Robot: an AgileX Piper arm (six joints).
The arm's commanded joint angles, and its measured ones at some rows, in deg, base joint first. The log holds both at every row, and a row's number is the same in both.
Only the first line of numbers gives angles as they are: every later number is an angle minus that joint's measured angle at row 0.
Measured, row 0:
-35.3, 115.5, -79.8, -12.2, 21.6, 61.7
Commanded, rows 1 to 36:
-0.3, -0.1, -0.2, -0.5, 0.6, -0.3
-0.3, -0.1, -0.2, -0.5, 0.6, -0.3
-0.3, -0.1, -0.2, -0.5, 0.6, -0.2
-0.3, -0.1, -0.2, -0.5, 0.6, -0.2
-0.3, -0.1, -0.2, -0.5, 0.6, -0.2
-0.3, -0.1, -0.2, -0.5, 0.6, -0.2
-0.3, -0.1, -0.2, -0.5, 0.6, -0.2
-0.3, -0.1, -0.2, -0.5, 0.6, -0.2
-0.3, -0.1, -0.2, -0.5, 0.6, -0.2
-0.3, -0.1, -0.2, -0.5, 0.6, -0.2
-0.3, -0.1, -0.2, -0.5, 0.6, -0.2
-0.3, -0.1, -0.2, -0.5, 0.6, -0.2
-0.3, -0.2, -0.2, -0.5, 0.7, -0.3
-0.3, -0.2, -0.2, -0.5, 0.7, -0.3
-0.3, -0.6, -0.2, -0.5, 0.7, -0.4
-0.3, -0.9, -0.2, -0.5, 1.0, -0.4
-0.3, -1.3, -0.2, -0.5, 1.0, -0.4
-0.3, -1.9, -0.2, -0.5, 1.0, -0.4
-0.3, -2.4, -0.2, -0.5, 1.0, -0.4
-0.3, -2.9, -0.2, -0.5, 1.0, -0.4
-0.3, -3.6, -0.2, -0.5, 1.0, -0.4
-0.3, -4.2, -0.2, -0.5, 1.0, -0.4
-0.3, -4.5, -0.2, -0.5, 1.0, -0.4
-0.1, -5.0, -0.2, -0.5, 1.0, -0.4
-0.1, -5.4, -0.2, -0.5, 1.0, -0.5
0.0, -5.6, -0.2, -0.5, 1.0, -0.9
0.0, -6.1, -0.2, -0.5, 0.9, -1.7
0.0, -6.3, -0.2, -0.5, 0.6, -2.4
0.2, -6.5, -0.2, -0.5, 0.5, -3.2
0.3, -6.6, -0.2, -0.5, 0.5, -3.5
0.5, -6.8, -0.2, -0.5, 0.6, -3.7
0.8, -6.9, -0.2, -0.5, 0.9, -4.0
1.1, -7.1, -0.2, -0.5, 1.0, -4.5
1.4, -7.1, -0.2, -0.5, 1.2, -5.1
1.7, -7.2, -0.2, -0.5, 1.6, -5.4
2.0, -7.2, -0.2, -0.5, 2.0, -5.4
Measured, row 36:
0.8, -3.3, 1.0, 1.6, 3.2, -3.5
